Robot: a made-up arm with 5 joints.
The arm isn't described. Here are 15 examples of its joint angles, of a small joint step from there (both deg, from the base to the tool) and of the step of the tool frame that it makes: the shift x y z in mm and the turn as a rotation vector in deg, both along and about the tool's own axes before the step.
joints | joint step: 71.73 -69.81 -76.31 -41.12 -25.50 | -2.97 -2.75 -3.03 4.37 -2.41
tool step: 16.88 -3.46 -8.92 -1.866 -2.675 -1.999
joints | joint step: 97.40 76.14 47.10 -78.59 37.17 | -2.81 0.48 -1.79 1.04 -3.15
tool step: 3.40 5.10 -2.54 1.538 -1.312 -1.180
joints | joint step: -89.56 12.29 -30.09 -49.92 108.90 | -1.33 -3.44 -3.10 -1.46 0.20
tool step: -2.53 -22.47 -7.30 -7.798 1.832 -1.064
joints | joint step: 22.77 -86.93 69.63 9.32 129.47 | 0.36 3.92 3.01 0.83 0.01
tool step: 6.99 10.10 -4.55 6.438 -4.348 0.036
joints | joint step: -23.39 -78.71 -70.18 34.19 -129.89 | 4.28 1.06 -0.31 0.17 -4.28
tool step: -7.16 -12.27 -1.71 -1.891 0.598 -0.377
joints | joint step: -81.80 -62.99 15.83 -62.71 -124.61 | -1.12 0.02 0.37 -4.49 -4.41
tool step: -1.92 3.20 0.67 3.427 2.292 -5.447
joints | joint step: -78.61 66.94 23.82 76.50 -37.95 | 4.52 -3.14 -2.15 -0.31 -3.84
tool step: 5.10 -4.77 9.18 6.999 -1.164 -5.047
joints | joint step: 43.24 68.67 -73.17 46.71 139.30 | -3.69 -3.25 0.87 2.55 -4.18
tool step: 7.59 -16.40 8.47 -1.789 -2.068 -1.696
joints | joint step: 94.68 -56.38 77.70 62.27 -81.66 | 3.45 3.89 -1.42 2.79 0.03
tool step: 2.55 -0.93 0.74 -5.256 0.284 -3.414
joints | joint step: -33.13 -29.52 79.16 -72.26 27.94 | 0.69 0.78 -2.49 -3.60 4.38
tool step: 4.86 -3.75 -3.94 -2.994 -4.431 4.672
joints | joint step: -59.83 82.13 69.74 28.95 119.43 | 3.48 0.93 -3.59 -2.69 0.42
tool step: -4.58 -9.71 2.65 -6.343 -0.689 0.307
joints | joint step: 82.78 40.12 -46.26 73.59 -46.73 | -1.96 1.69 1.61 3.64 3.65
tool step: -10.87 -0.96 -7.96 -4.702 5.147 5.499
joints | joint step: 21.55 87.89 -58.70 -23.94 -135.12 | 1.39 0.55 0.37 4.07 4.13
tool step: 9.83 -0.07 0.92 -2.488 -4.541 3.940
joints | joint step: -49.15 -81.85 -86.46 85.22 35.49 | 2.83 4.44 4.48 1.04 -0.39
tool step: -8.10 14.03 -22.08 4.859 8.711 2.384
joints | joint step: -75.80 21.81 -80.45 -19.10 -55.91 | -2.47 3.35 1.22 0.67 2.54
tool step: -15.22 -11.64 5.54 -4.073 3.355 0.150
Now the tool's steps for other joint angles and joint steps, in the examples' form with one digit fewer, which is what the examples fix.
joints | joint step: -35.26 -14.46 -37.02 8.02 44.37 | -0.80 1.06 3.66 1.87 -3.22
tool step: -10.4 11.7 -2.1 4.70 4.66 -3.73
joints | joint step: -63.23 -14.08 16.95 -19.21 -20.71 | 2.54 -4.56 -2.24 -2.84 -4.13
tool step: 23.4 2.5 6.6 2.02 -9.72 -3.20
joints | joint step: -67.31 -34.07 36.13 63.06 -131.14 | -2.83 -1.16 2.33 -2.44 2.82
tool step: -2.2 -5.0 -1.5 0.11 1.76 5.37
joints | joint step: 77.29 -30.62 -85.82 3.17 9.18 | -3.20 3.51 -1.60 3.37 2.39
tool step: -15.2 -1.8 0.9 -0.42 5.38 -0.61
